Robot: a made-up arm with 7 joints.
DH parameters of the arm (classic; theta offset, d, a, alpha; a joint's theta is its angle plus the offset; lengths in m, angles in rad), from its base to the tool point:
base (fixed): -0.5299 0 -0.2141 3.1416
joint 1: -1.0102 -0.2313 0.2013 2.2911
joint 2: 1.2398 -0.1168 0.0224 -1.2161
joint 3: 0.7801 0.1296 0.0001 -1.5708
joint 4: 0 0.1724 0.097 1.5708
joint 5: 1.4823 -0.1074 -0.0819 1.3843
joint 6: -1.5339 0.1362 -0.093 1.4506
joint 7: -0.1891 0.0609 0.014 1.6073
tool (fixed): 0.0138 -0.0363 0 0
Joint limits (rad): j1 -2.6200..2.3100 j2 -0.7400..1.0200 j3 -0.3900..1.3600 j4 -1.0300..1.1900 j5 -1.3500..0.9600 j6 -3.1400..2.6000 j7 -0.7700..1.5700
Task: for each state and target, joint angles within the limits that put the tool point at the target. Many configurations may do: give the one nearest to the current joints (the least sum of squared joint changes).
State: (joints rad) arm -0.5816 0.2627 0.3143 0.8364 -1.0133 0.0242 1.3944
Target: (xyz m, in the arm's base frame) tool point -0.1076 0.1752 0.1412
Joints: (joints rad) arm -0.1746 0.4017 0.0842 1.0140 -0.9025 0.4196 1.2720
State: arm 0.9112 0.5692 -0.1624 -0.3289 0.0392 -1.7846 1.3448
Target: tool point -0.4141 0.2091 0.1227
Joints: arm 1.5949 0.6954 -0.3900 -0.9028 -0.2315 -1.5099 1.2475
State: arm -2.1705 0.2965 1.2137 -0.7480 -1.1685 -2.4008 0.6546
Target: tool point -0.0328 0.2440 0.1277
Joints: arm -2.0847 0.2663 1.2020 -0.8229 -1.1130 -2.3744 0.6587
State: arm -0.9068 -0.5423 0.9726 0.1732 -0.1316 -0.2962 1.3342
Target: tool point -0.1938 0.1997 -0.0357
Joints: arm -1.1114 -0.6702 0.9066 -0.1367 -0.5414 -0.1712 1.4153
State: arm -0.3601 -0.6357 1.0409 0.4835 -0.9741 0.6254 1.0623
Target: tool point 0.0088 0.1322 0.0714
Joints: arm 0.4581 -0.4370 1.0404 0.4410 -0.9823 0.6672 0.9703
